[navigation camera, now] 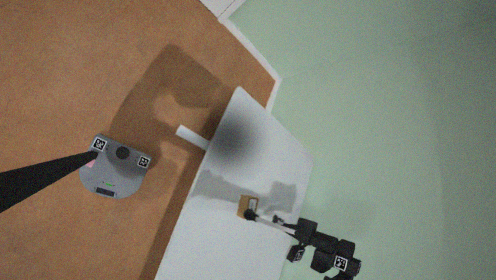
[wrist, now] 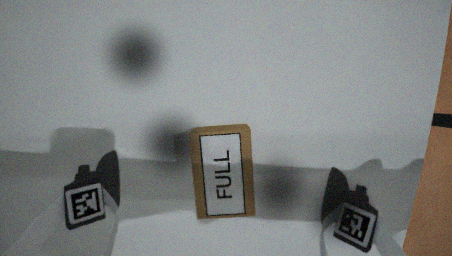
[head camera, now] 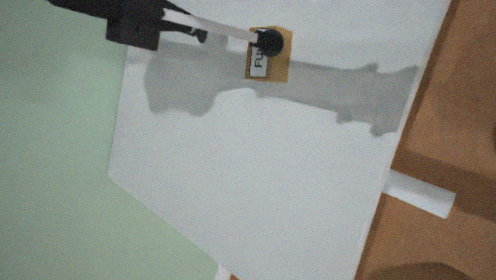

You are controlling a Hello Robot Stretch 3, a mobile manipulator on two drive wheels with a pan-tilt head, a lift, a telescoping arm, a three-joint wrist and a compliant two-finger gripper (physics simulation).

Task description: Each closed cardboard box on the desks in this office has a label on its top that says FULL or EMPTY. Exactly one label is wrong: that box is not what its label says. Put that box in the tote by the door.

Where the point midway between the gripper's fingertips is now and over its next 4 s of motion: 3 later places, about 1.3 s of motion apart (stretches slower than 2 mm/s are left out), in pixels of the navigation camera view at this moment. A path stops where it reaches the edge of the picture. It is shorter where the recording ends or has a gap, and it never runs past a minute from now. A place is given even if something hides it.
The gripper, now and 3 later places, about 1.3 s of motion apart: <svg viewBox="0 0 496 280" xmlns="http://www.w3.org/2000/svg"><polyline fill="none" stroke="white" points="259,215 245,209 244,209 256,214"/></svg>
